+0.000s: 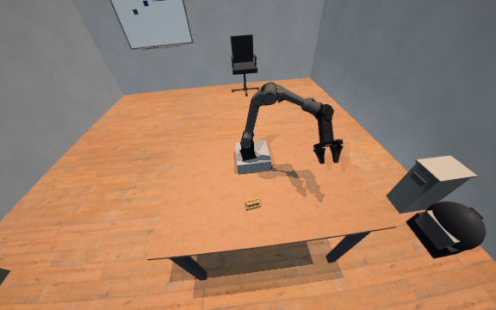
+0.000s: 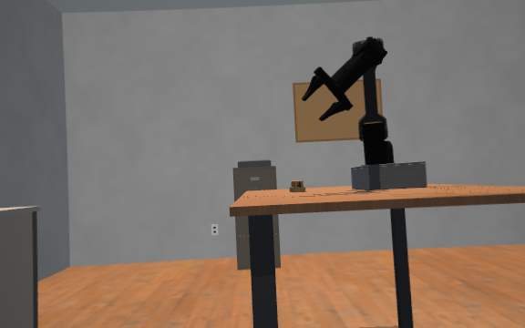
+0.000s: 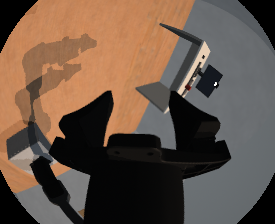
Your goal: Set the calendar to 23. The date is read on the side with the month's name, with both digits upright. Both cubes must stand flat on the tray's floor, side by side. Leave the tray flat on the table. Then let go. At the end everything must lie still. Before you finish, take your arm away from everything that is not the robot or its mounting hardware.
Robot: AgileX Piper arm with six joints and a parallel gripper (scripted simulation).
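The tan calendar cube lies 30 mm behind my hand, 350 mm to the right of it and 210 mm below it. From my hand the other things lie so: tan calendar tray (30 mm behind, 340 mm to the right, 230 mm below).
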